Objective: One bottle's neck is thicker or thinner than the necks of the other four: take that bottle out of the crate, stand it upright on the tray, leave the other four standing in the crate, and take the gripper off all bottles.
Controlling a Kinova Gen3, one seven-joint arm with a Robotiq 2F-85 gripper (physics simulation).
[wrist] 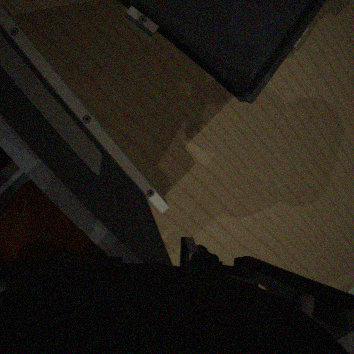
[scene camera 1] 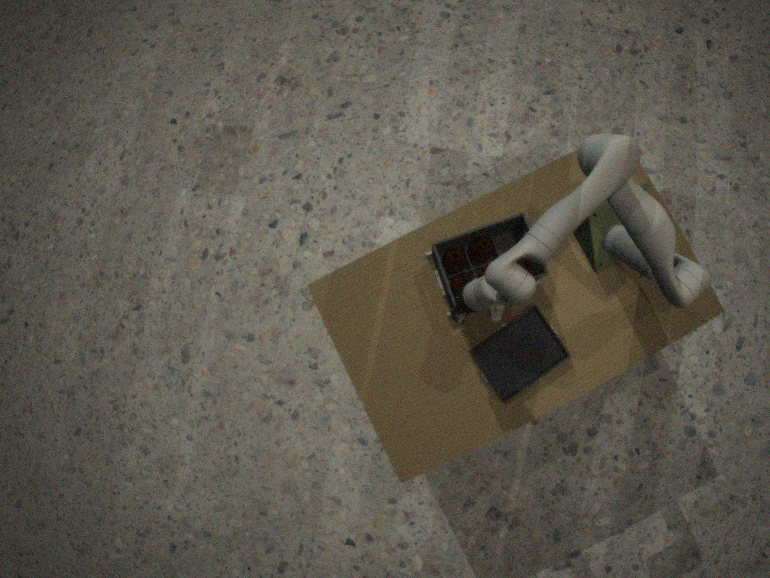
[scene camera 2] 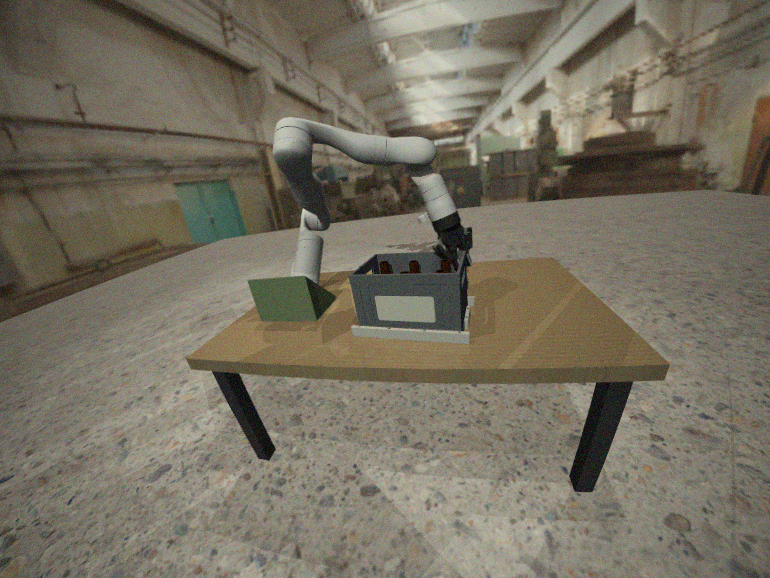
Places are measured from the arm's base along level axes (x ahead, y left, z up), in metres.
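Pixels of known places: gripper, fingertip midpoint: (wrist: 157, 251); arm's base, link origin: (scene camera 1: 613, 237) (scene camera 2: 304, 289).
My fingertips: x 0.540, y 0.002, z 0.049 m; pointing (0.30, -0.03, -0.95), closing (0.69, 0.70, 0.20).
For each thing: its top centre in the pictures, then the offset to it from my fingertips. "spot": a spot on its surface instead. Level surfaces: height alone.
- grey crate, top centre: (scene camera 2: 410, 262) (scene camera 1: 490, 258) 0.052 m up, 0.137 m back, 0.079 m right
- wooden table, surface height: 0.123 m down
- dark square tray, surface spot: (wrist: 225, 38) spot: 0.117 m down, 0.054 m back, 0.165 m left
- red bottle, top centre: (wrist: 29, 300) (scene camera 2: 445, 260) (scene camera 1: 464, 282) 0.042 m up, 0.047 m back, 0.046 m right
- pale base plate, surface spot: (scene camera 2: 410, 334) spot: 0.104 m down, 0.133 m back, 0.183 m right
A grey crate (scene camera 2: 367, 298) (scene camera 1: 442, 281) (wrist: 53, 191) stands on the wooden table (scene camera 2: 547, 323) (scene camera 1: 385, 348) (wrist: 281, 175), with several brown-red bottles (scene camera 2: 413, 266) (scene camera 1: 481, 249) upright in its cells. My gripper (scene camera 2: 453, 251) reaches down into the crate's back right corner and is shut on a bottle's neck there; the fingers and that bottle are mostly hidden by the crate wall and by my wrist. The dark square tray (scene camera 1: 519, 354) (wrist: 225, 38) lies flat and empty beside the crate. In the wrist view a red bottle (wrist: 21, 218) shows dimly at the left edge.
A green wedge-shaped block (scene camera 2: 285, 298) (scene camera 1: 597, 233) sits on the table by the arm's base. The crate rests on a pale base plate (scene camera 2: 410, 334). The table stands on a speckled concrete floor in a large hall.
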